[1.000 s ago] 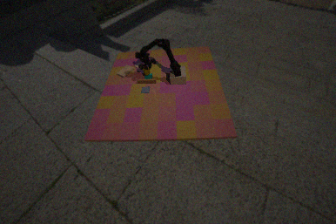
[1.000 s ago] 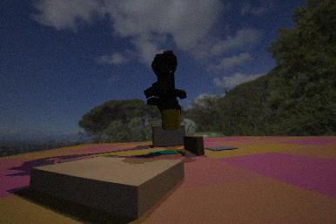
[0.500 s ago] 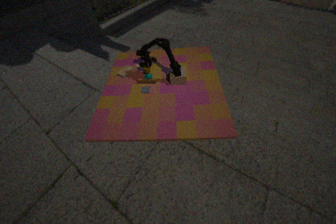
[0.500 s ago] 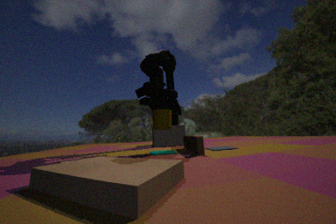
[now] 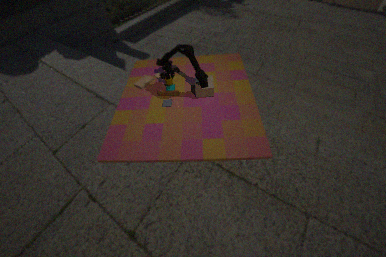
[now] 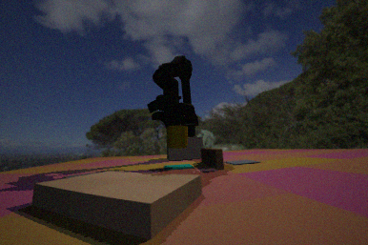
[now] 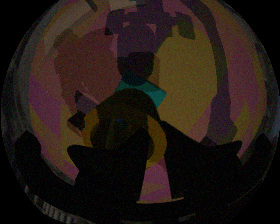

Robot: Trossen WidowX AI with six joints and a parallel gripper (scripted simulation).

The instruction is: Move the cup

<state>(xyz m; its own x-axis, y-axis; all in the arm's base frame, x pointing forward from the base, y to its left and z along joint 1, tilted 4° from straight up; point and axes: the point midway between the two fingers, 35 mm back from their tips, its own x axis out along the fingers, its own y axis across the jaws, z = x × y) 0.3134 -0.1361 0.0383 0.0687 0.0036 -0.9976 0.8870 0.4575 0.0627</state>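
Right now the teal pad is 20 mm ahead of my gripper tip, 10 mm to the left of it and 100 mm below it. Also, from my gripper tip: yellow cup: 20 mm ahead, 10 mm to the left.
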